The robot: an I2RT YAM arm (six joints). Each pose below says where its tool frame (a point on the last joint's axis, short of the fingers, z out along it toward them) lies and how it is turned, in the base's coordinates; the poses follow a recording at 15 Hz.
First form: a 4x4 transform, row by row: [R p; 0 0 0 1], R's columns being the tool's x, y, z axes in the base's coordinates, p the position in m. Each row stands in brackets.
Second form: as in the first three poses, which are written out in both.
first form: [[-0.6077 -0.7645 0.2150 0.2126], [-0.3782 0.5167 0.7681 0.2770], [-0.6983 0.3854 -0.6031 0.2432], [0 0 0 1]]
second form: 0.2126 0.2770 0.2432 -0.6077 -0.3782 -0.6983 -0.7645 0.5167 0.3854
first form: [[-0.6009 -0.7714 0.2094 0.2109], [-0.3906 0.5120 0.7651 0.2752], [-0.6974 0.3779 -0.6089 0.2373], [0 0 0 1]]
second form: 0.2109 0.2752 0.2373 -0.6009 -0.3906 -0.6974 -0.7714 0.5120 0.3779
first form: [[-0.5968 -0.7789 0.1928 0.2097], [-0.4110 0.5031 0.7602 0.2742], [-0.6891 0.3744 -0.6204 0.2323], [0 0 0 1]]
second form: 0.2097 0.2742 0.2323 -0.5968 -0.4110 -0.6891 -0.7789 0.5031 0.3744
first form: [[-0.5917 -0.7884 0.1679 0.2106], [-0.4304 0.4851 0.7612 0.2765], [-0.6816 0.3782 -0.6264 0.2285], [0 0 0 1]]
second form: 0.2106 0.2765 0.2285 -0.5917 -0.4304 -0.6816 -0.7884 0.4851 0.3782
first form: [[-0.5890 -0.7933 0.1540 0.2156], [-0.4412 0.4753 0.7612 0.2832], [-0.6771 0.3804 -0.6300 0.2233], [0 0 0 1]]
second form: 0.2156 0.2832 0.2233 -0.5890 -0.4412 -0.6771 -0.7933 0.4753 0.3804
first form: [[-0.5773 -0.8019 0.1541 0.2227], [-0.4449 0.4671 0.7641 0.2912], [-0.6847 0.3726 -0.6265 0.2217], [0 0 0 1]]
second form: 0.2227 0.2912 0.2217 -0.5773 -0.4449 -0.6847 -0.8019 0.4671 0.3726
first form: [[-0.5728 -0.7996 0.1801 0.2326], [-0.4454 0.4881 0.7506 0.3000], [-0.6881 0.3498 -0.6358 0.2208], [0 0 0 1]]
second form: 0.2326 0.3000 0.2208 -0.5728 -0.4454 -0.6881 -0.7996 0.4881 0.3498
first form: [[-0.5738 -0.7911 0.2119 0.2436], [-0.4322 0.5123 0.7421 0.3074], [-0.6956 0.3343 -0.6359 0.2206], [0 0 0 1]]
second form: 0.2436 0.3074 0.2206 -0.5738 -0.4322 -0.6956 -0.7911 0.5123 0.3343
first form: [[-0.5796 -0.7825 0.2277 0.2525], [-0.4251 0.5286 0.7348 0.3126], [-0.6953 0.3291 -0.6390 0.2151], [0 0 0 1]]
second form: 0.2525 0.3126 0.2151 -0.5796 -0.4251 -0.6953 -0.7825 0.5286 0.3291
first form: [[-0.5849 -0.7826 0.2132 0.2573], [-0.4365 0.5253 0.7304 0.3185], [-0.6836 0.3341 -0.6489 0.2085], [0 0 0 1]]
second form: 0.2573 0.3185 0.2085 -0.5849 -0.4365 -0.6836 -0.7826 0.5253 0.3341
